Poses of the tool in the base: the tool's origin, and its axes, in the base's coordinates. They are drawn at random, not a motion.
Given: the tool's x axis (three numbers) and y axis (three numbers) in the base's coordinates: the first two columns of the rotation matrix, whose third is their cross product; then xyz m.
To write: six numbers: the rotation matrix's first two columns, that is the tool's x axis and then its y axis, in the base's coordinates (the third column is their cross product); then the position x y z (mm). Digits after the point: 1 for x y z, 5 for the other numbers.
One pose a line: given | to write
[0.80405 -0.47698 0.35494 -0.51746 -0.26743 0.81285 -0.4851 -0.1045 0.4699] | [0.80405 -0.47698 0.35494 -0.51746 -0.26743 0.81285 -485.1 -104.5 469.9]
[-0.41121 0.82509 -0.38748 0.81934 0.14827 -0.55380 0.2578 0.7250 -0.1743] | [-0.41121 0.82509 -0.38748 0.81934 0.14827 -0.55380 257.8 725.0 -174.3]
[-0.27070 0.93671 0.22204 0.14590 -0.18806 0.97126 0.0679 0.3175 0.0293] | [-0.27070 0.93671 0.22204 0.14590 -0.18806 0.97126 67.9 317.5 29.3]
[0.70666 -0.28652 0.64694 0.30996 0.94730 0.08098 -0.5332 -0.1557 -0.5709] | [0.70666 -0.28652 0.64694 0.30996 0.94730 0.08098 -533.2 -155.7 -570.9]
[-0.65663 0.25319 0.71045 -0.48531 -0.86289 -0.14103 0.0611 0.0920 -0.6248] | [-0.65663 0.25319 0.71045 -0.48531 -0.86289 -0.14103 61.1 92.0 -624.8]
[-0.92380 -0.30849 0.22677 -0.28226 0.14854 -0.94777 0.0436 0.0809 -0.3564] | [-0.92380 -0.30849 0.22677 -0.28226 0.14854 -0.94777 43.6 80.9 -356.4]
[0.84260 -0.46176 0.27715 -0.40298 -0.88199 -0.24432 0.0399 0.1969 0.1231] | [0.84260 -0.46176 0.27715 -0.40298 -0.88199 -0.24432 39.9 196.9 123.1]
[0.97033 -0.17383 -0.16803 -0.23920 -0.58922 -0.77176 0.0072 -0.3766 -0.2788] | [0.97033 -0.17383 -0.16803 -0.23920 -0.58922 -0.77176 7.2 -376.6 -278.8]
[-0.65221 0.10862 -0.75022 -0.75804 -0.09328 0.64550 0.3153 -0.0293 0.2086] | [-0.65221 0.10862 -0.75022 -0.75804 -0.09328 0.64550 315.3 -29.3 208.6]
